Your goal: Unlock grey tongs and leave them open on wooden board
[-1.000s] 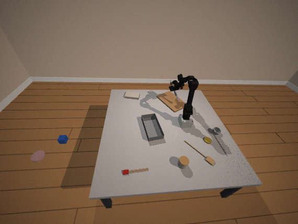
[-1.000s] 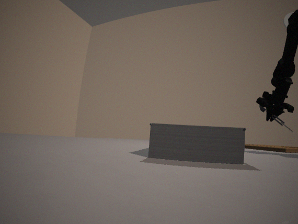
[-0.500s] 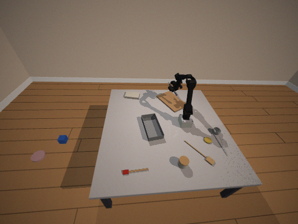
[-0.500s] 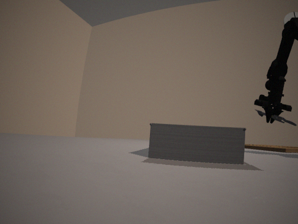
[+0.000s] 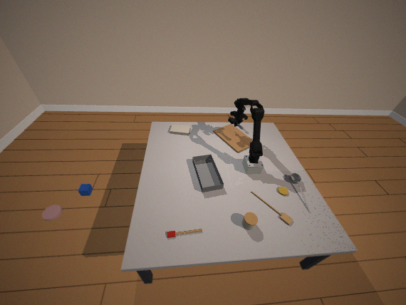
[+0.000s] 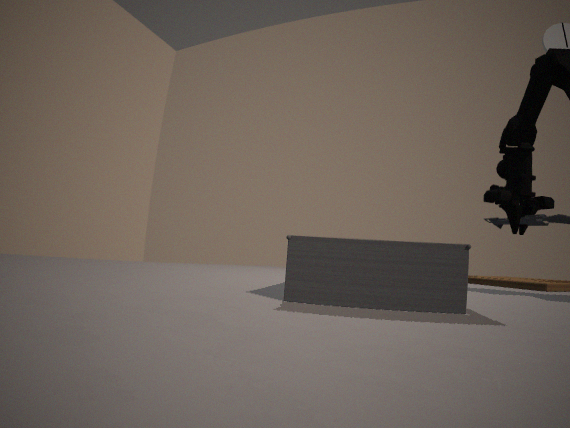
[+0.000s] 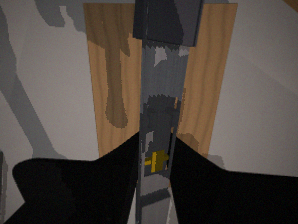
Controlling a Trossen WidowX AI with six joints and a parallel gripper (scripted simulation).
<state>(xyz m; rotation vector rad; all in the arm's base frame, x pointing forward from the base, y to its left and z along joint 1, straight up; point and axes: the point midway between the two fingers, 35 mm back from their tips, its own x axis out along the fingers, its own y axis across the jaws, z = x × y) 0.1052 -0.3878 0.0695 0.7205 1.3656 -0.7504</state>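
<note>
My gripper tip is 120 mm above the wooden board, 10 mm to the right of it and 10 mm past it. Round my gripper tip: cream block 510 mm ahead, 110 mm below, 30 mm to the right; then roasting tin 490 mm to the left, 240 mm ahead, 100 mm below; then yellow lock piece 40 mm above.
</note>
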